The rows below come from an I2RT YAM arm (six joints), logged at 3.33 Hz.
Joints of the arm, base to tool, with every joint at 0 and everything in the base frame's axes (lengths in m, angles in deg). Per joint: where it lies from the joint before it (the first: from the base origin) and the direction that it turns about. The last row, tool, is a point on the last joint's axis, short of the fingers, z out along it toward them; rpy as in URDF.
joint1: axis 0 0 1 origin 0 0 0.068
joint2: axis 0 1 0 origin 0.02 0.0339 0.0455
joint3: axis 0 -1 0 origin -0.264 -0.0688 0
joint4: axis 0 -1 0 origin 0.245 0.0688 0.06
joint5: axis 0 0 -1 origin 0.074 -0.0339 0.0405
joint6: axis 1 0 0 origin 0.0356 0 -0.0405
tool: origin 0 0 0 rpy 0 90 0
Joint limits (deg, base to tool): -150..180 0..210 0..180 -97..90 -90..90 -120..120
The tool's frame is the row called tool.
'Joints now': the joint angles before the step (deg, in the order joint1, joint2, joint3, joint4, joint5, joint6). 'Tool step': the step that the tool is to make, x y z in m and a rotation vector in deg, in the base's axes. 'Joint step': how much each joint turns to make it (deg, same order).
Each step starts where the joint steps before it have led.
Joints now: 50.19, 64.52, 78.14, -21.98, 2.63, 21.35
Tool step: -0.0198, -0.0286, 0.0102, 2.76, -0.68, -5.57
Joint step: 0.07, -5.97, -1.05, -2.53, 5.45, 1.95
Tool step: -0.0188, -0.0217, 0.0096, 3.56, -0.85, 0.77
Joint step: 0.01, -4.77, -0.36, -1.34, -0.88, 1.57
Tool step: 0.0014, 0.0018, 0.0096, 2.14, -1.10, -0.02
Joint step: 0.03, 1.06, 1.74, 1.60, 0.03, 0.53
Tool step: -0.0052, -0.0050, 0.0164, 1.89, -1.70, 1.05
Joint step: 0.07, 0.36, 3.45, -0.54, -0.98, -0.09
